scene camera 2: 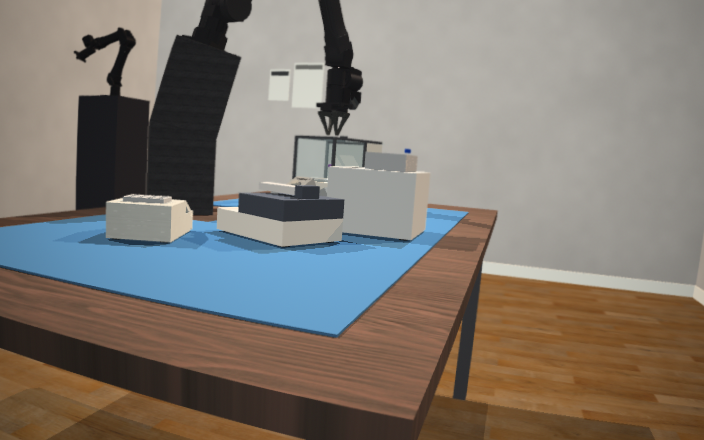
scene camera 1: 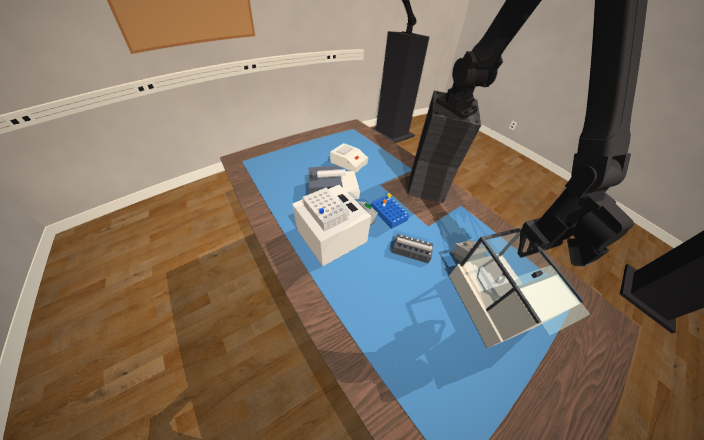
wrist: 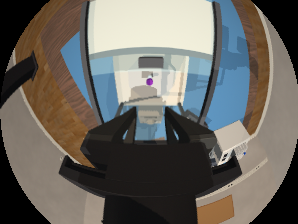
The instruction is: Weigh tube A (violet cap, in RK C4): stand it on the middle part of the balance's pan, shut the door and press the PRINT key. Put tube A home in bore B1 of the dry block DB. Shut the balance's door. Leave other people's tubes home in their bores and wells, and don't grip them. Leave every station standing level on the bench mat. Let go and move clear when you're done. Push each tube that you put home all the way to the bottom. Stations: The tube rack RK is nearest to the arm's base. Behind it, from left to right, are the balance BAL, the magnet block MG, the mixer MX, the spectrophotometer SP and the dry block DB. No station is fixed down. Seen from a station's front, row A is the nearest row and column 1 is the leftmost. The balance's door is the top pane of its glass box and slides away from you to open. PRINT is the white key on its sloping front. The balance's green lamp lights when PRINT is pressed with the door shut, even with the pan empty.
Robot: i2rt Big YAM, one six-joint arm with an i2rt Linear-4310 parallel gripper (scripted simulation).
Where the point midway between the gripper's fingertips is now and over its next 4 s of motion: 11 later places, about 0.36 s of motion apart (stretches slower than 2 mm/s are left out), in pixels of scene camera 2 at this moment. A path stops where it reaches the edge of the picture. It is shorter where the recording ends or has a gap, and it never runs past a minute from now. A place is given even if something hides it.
The gripper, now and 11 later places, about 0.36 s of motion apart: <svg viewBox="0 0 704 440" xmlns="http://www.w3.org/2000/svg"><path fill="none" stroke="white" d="M332 135L332 130L332 125L333 119L332 119L333 118L336 118L338 119L340 119L343 120L345 120L344 123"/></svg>
